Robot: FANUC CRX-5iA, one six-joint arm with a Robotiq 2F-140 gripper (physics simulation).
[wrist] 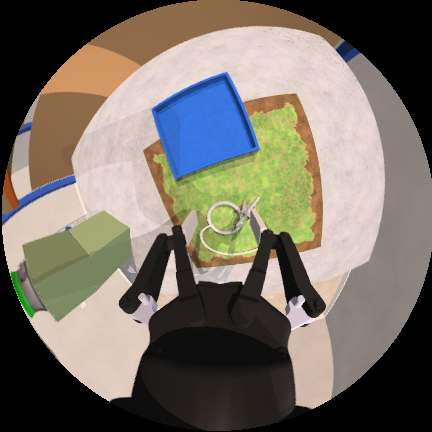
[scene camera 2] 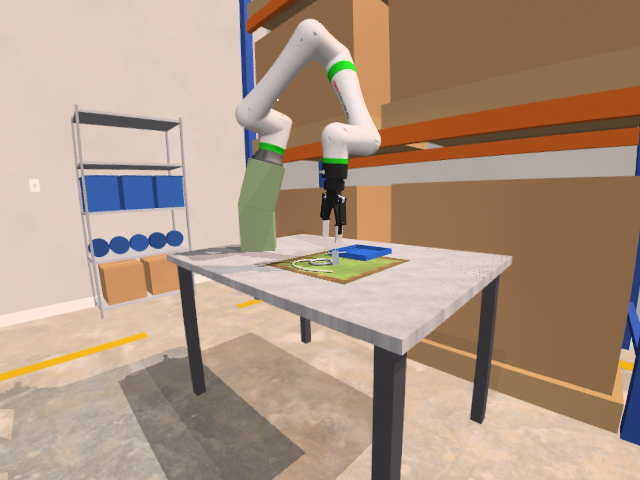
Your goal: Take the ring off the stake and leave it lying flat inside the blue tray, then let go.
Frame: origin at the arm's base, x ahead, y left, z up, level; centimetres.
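Where they show: gripper, between the fingertips: point(wrist: 222, 216) point(scene camera 2: 331, 239); arm's base, origin of its link: point(scene camera 2: 267, 164).
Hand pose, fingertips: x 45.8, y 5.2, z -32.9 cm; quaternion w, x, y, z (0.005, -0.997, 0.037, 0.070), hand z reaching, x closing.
Each offset is from my fingertips to the top centre of the thing. "pt": to the spot under its first point. Level surfaces: height alone.
A pale grey ring @[dx -1.4, dy -4.2, dz -7.9 cm] point(scene camera 2: 319, 265) point(wrist: 209, 218) is low over the green mat, right beside the short grey stake @[dx +4.1, dy -1.2, dz -3.5 cm] point(scene camera 2: 335, 257) point(wrist: 244, 212). A thin white cord @[pt dx -3.4, dy -15.0, dz -8.3 cm] point(wrist: 220, 252) curves around the ring's near side in the wrist view; how ring, cord and stake are linked is too small to tell. The blue tray @[dx -4.2, dy +18.2, dz -6.7 cm] point(scene camera 2: 367, 256) point(wrist: 210, 125) lies beyond them, partly over the mat, and its inside is bare. My gripper point(scene camera 2: 332, 232) point(wrist: 222, 216) is open and points down above the table. In the wrist view the ring shows between its fingertips, with nothing held.
The green mat @[dz -8.8 cm] point(scene camera 2: 364, 268) point(wrist: 280, 165) with a brown border lies on the grey stone-topped table @[dz -8.9 cm] point(scene camera 2: 439, 279) point(wrist: 345, 175). The sage-green robot pedestal point(scene camera 2: 258, 211) point(wrist: 75, 255) stands at the table's back left. Large cartons on an orange rack stand behind the table.
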